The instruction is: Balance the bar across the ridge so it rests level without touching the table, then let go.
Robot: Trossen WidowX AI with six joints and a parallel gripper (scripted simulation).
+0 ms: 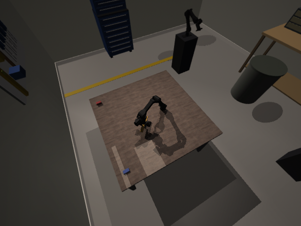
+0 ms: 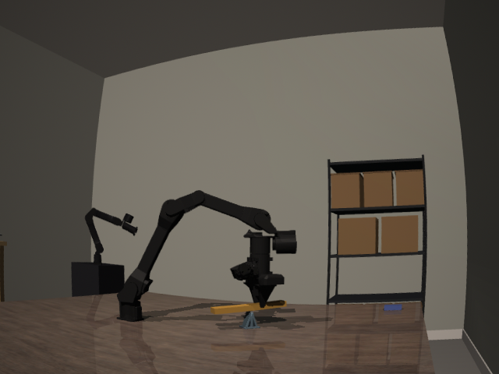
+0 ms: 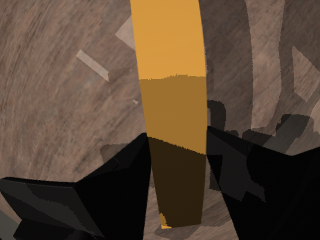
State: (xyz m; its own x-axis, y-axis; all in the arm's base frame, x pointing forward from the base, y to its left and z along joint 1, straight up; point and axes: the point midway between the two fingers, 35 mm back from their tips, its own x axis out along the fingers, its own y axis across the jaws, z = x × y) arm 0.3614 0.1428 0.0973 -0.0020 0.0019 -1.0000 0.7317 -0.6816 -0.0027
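The orange bar is 20 mm behind my gripper tip and 20 mm to the right of it. Also, from my gripper tip: blue block: 380 mm ahead, 360 mm to the left, 50 mm below; red block: 380 mm ahead, 640 mm to the right, 50 mm below.
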